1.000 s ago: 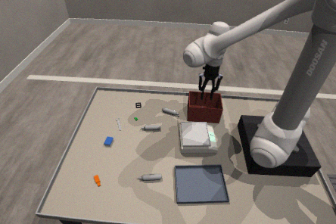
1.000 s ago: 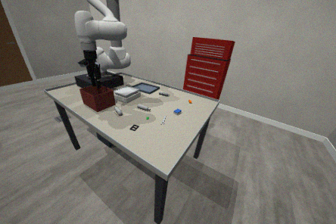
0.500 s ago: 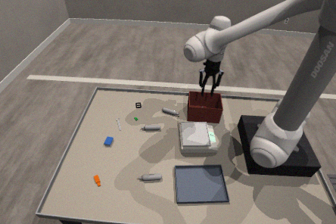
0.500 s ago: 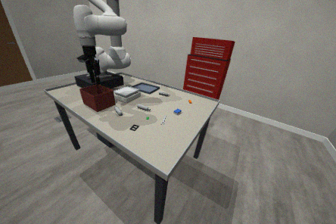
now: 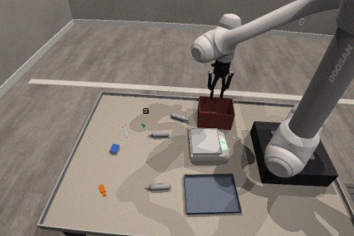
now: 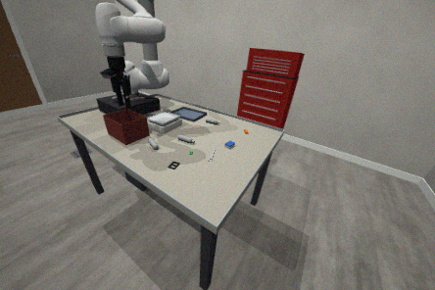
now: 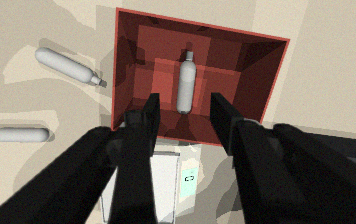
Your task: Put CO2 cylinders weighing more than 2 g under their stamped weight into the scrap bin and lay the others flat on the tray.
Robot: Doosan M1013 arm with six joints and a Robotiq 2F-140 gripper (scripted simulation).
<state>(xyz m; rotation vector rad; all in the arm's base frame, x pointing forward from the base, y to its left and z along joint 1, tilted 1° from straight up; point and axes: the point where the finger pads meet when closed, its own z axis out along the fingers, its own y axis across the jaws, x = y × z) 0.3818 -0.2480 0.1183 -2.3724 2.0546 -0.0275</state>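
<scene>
Now: hand 50 mm short of the scale plate, 220 mm to the right of it and 150 mm above it. From my hand the other things lie so: grey CO2 cylinder (330 mm ahead, 160 mm to the left, 200 mm below); then red scrap bin (10 mm behind, 10 mm to the right, 180 mm below); then white scale (40 mm ahead, 220 mm to the left, 170 mm below).
</scene>
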